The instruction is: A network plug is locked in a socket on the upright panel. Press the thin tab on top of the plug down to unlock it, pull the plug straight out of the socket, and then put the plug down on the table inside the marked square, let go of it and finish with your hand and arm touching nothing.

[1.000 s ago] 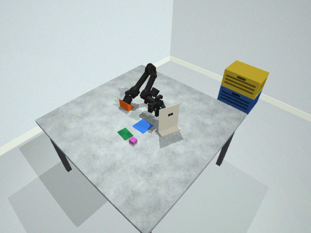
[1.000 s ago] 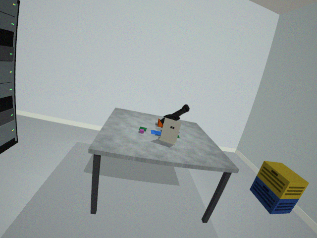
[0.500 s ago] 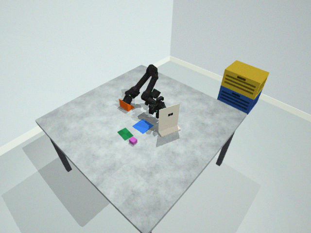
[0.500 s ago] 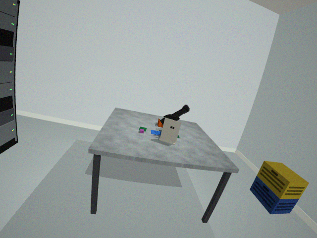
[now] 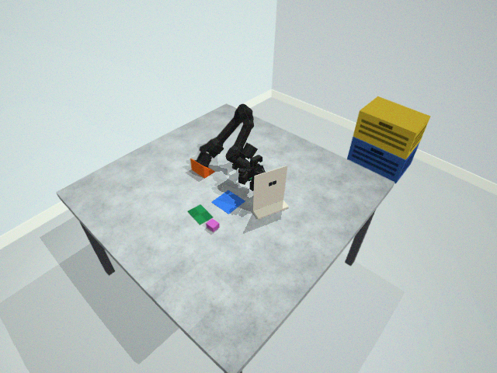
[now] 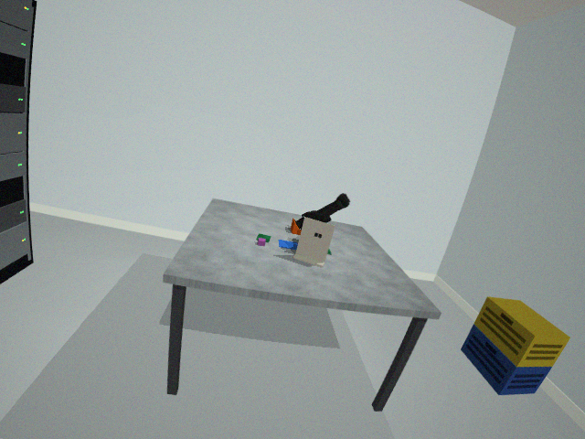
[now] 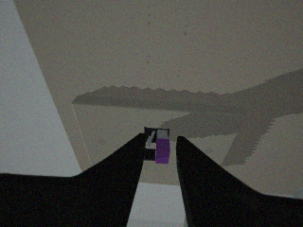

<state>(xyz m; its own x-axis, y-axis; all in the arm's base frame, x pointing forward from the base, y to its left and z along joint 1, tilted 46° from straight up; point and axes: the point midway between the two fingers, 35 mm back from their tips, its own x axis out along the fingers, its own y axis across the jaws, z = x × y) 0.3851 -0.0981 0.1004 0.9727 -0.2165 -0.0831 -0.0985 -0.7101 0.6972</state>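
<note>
My gripper tip is 2 cm short of the beige upright panel and 5 cm above it. From my gripper tip the other things lie so: blue marked square (16 cm behind, 10 cm to the right, 15 cm below); then network plug (right at my gripper tip); then thin grey tab (1 cm ahead, 1 cm above).
</note>
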